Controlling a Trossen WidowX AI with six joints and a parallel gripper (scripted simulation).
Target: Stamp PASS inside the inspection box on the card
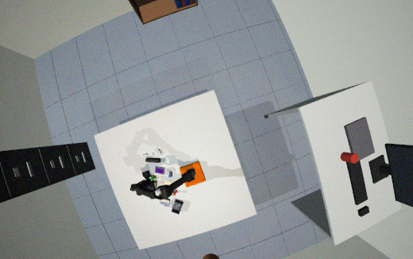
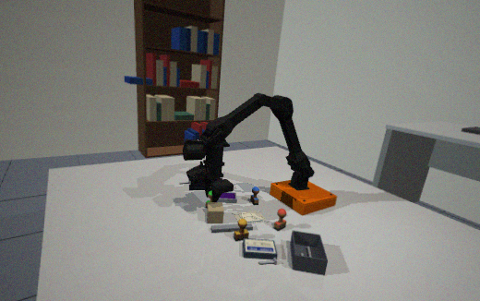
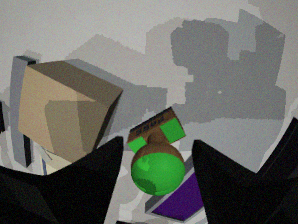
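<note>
Right now the purple ink pad is 80 mm behind my gripper tip, 50 mm to the right of it and 30 mm below it. Also, from my gripper tip: grey bar (20 mm behind, 140 mm to the left, 30 mm below); pale card (110 mm behind, 100 mm to the left, 40 mm below); tan block (10 mm ahead, 70 mm to the left, 10 mm below).
</note>
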